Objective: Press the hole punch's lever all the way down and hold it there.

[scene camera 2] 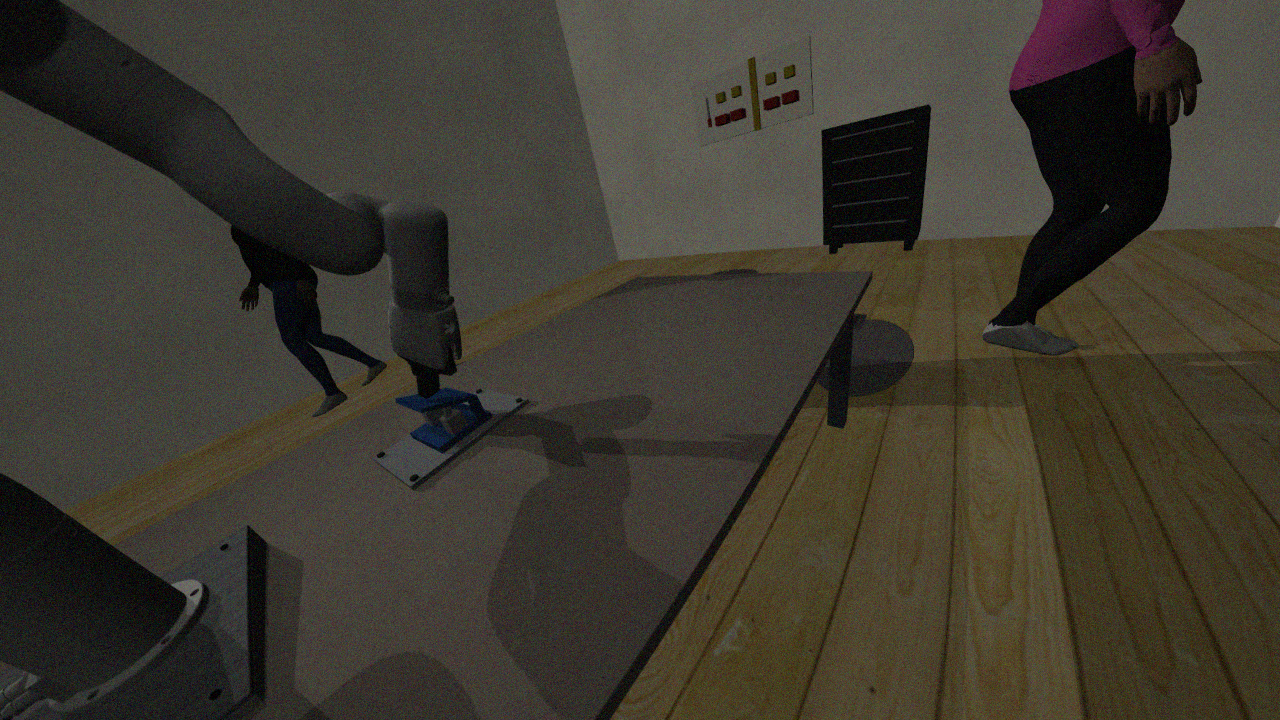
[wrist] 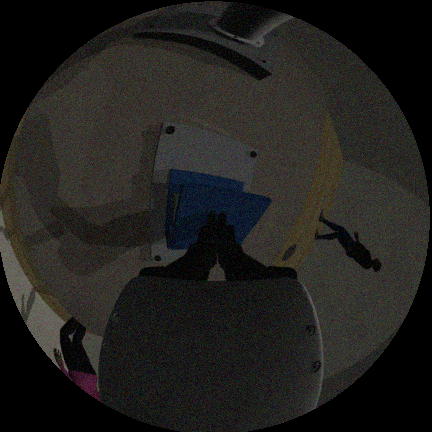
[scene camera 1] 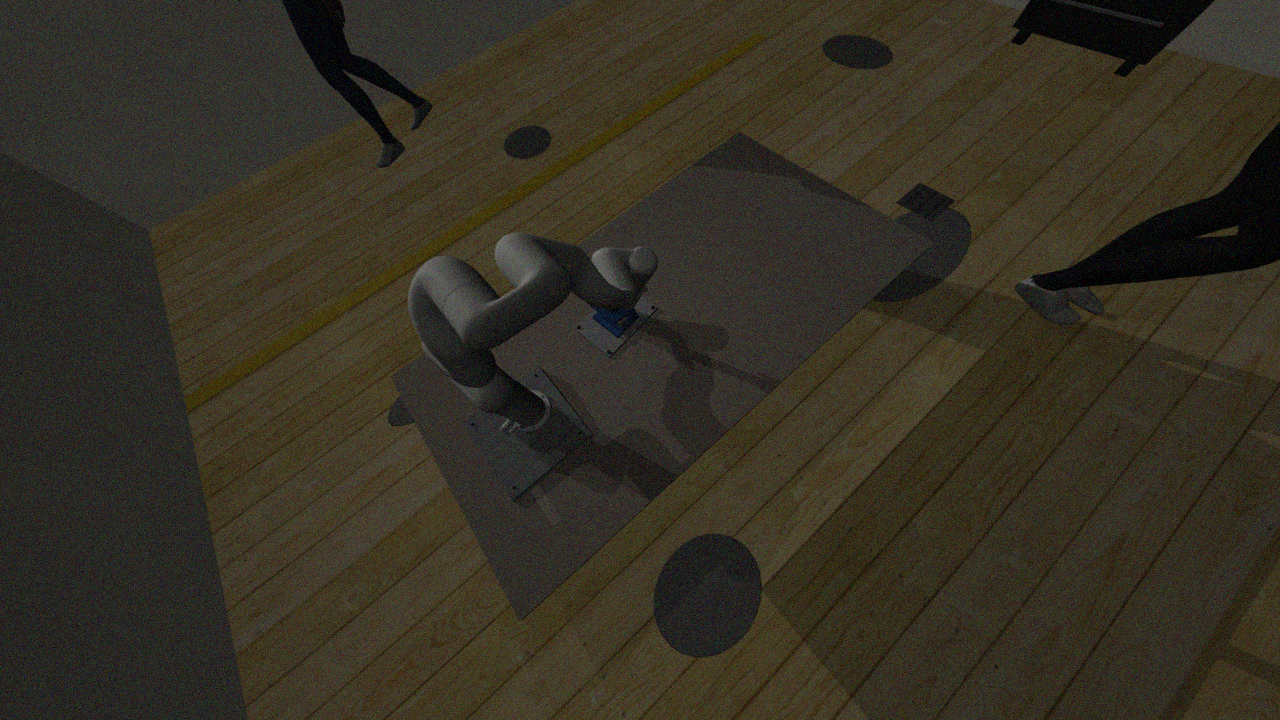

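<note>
The blue hole punch sits on a light grey plate fixed to the table. Its blue lever stands up off the base, with a clear gap and a grey mechanism between them in the second scene view. My gripper is shut and empty, pointing down. Its fingertips are at the top of the lever and appear to touch it; a tiny gap cannot be ruled out. In the first scene view the arm hides the fingers and part of the punch.
The brown table carries the arm's mounting plate. One person is beyond the table's far side. Another person and a black cabinet stand away from the table.
</note>
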